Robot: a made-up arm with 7 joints. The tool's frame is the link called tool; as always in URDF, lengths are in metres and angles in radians.
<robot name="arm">
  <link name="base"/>
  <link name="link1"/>
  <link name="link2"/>
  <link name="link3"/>
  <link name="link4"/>
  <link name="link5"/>
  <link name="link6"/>
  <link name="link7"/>
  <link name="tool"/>
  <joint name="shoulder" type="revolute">
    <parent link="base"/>
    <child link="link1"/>
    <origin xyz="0 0 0"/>
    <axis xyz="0 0.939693 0.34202"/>
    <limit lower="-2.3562" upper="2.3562"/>
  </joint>
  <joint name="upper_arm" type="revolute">
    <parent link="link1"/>
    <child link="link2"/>
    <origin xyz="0 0 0"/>
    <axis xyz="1 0 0"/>
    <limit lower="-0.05" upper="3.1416"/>
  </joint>
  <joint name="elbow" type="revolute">
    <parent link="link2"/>
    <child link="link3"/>
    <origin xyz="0 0 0"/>
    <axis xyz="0 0 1"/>
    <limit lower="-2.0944" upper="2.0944"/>
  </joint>
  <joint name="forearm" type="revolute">
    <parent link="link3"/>
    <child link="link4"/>
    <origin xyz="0.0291 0 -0.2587"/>
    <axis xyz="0 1 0"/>
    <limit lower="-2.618" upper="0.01"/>
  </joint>
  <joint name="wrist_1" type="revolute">
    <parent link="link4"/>
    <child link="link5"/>
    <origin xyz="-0.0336 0 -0.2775"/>
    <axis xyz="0 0 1"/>
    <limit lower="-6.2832" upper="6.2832"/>
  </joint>
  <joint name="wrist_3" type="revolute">
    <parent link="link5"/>
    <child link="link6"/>
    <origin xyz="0 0 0"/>
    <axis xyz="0 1 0"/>
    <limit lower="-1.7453" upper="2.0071"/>
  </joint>
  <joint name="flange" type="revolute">
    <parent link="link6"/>
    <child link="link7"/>
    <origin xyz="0 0 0"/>
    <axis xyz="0 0 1"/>
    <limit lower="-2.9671" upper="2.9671"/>
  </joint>
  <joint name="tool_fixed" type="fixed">
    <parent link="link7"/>
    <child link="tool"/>
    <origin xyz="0 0 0"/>
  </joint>
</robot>
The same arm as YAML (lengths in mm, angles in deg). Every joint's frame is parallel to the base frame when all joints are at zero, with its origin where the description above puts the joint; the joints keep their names.
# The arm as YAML. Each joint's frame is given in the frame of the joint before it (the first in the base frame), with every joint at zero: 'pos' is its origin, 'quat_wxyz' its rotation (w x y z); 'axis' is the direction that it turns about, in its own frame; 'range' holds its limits. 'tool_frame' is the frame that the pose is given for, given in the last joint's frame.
length_unit: mm
angle_unit: deg
joints:
  - joint: shoulder
    pos: [0.0, 0.0, 0.0]
    quat_wxyz: [1.0, 0.0, 0.0, 0.0]
    axis: [0.0, 0.9397, 0.342]
    range: [-135.0, 135.0]
  - joint: upper_arm
    pos: [0.0, 0.0, 0.0]
    quat_wxyz: [1.0, 0.0, 0.0, 0.0]
    axis: [1.0, 0.0, 0.0]
    range: [-2.86, 180.0]
  - joint: elbow
    pos: [0.0, 0.0, 0.0]
    quat_wxyz: [1.0, 0.0, 0.0, 0.0]
    axis: [0.0, 0.0, 1.0]
    range: [-120.0, 120.0]
  - joint: forearm
    pos: [29.1, 0.0, -258.7]
    quat_wxyz: [1.0, 0.0, 0.0, 0.0]
    axis: [0.0, 1.0, 0.0]
    range: [-150.0, 0.57]
  - joint: wrist_1
    pos: [-33.6, 0.0, -277.5]
    quat_wxyz: [1.0, 0.0, 0.0, 0.0]
    axis: [0.0, 0.0, 1.0]
    range: [-360.0, 360.0]
  - joint: wrist_3
    pos: [0.0, 0.0, 0.0]
    quat_wxyz: [1.0, 0.0, 0.0, 0.0]
    axis: [0.0, 1.0, 0.0]
    range: [-100.0, 115.0]
  - joint: flange
    pos: [0.0, 0.0, 0.0]
    quat_wxyz: [1.0, 0.0, 0.0, 0.0]
    axis: [0.0, 0.0, 1.0]
    range: [-170.0, 170.0]
tool_frame:
  pos: [0.0, 0.0, 0.0]
  quat_wxyz: [1.0, 0.0, 0.0, 0.0]

